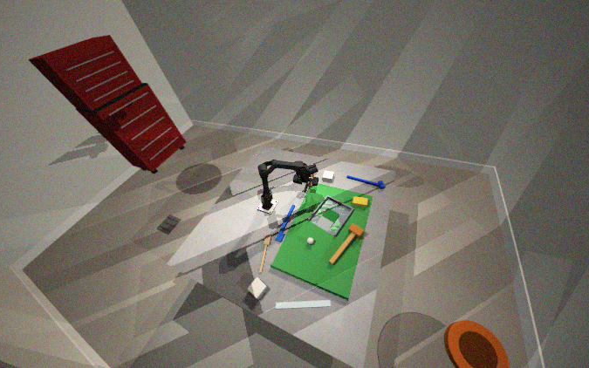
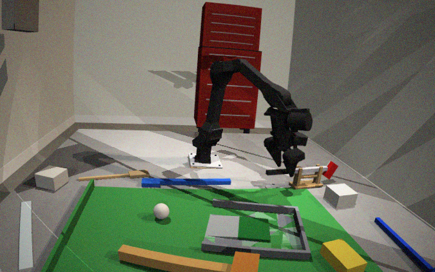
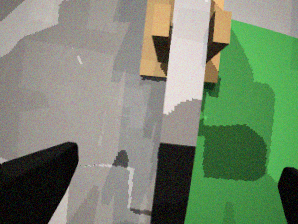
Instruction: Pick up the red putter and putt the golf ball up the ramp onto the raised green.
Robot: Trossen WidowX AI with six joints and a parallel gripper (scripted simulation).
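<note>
My gripper tip is now 2 cm past the wooden stand, 10 cm to the right of it and 3 cm above it. Round my gripper tip: yellow block (40 cm ahead, 4 cm to the left, 5 cm below); green mat (27 cm ahead, 25 cm to the right, 6 cm below); white golf ball (22 cm ahead, 39 cm to the right, 4 cm below).
</note>
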